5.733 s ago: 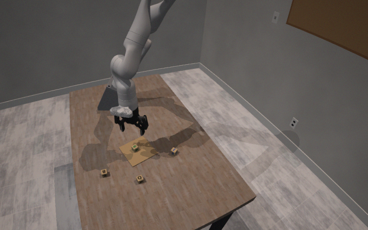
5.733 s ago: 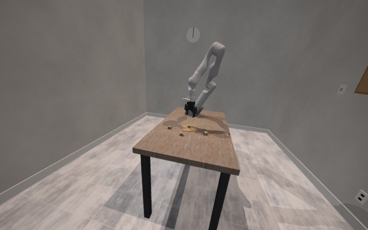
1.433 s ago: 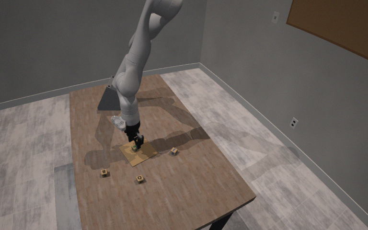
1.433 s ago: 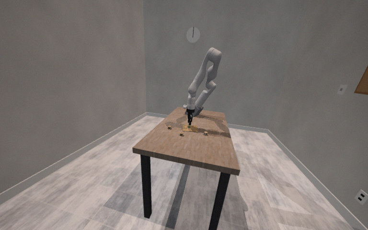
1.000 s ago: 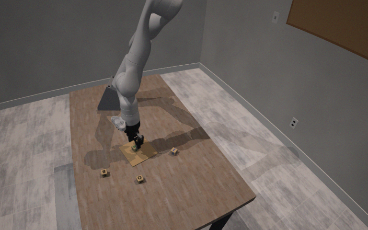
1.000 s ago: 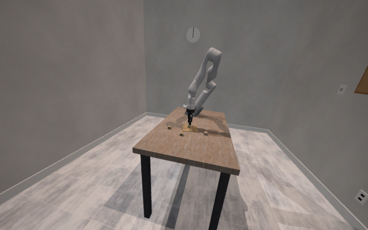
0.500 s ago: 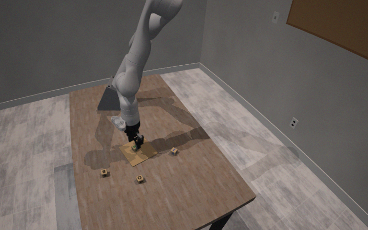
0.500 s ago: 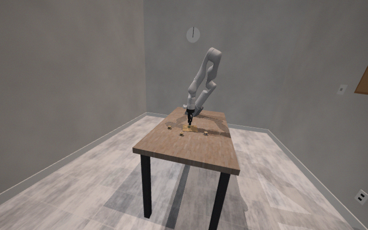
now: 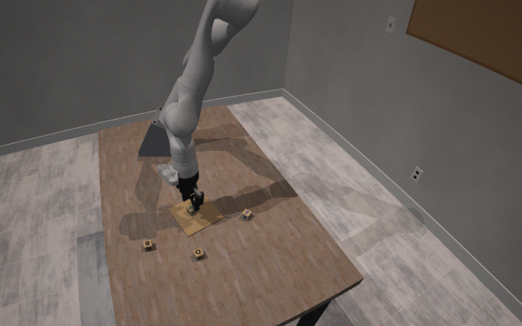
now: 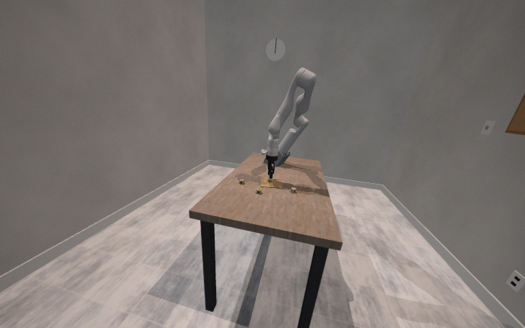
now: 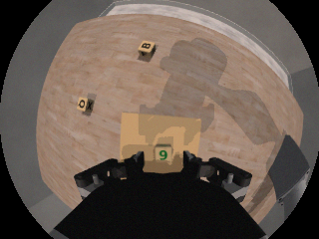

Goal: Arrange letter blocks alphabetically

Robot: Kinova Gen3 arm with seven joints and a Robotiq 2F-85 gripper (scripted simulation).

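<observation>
Now: the tan mat 50 mm below my hand and 10 mm to the left of it. From my hand the other things lie so: block: 180 mm ahead, 40 mm below.
</observation>
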